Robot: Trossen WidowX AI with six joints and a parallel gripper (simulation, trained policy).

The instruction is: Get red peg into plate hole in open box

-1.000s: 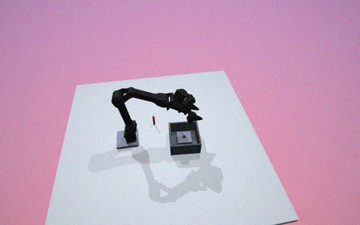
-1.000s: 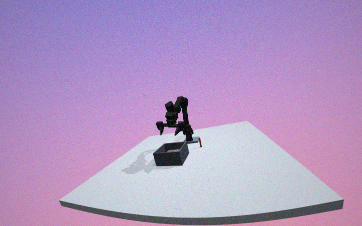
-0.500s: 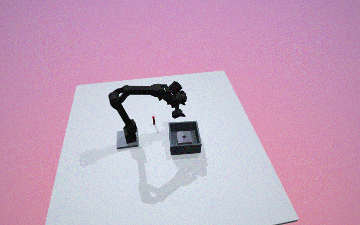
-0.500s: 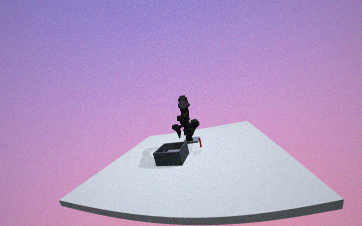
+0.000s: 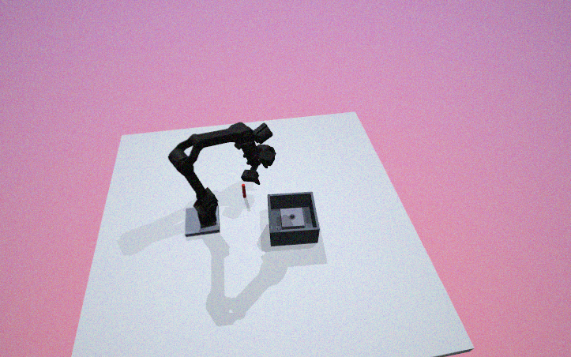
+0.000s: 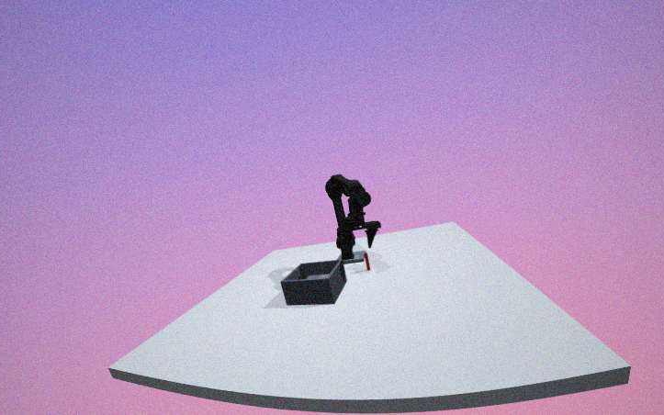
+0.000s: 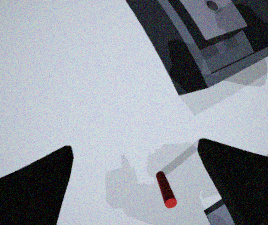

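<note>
Now: the red peg 9 cm below my gripper tip, 9 cm behind it and 2 cm to the left of it. From my gripper tip the other things lie so: dark grey box: 19 cm to the right, 10 cm below, 7 cm ahead; then grey plate: 19 cm to the right, 8 cm below, 7 cm ahead.
</note>
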